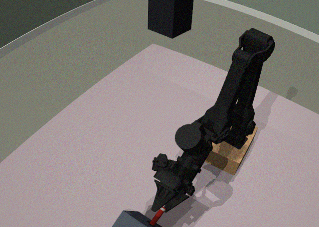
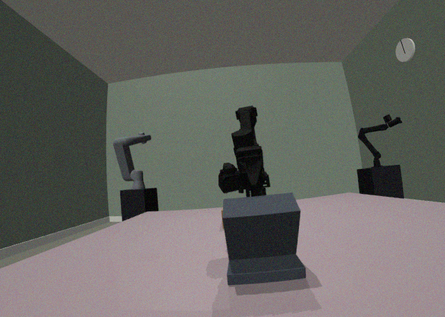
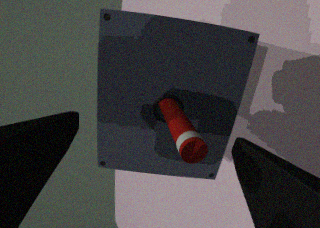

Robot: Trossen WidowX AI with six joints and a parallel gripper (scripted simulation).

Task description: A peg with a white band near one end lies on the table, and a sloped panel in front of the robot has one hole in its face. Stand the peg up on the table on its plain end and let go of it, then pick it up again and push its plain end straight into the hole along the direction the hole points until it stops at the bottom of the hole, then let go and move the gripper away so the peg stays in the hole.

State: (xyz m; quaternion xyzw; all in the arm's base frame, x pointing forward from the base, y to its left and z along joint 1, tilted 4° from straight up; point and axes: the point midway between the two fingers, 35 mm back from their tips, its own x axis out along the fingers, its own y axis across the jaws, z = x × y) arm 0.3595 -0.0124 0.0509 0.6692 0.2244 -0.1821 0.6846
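My gripper tip is now 20 mm above the red peg. The rest, counted from my gripper tip: sloped panel: 60 mm ahead, 10 mm to the left, 40 mm below.
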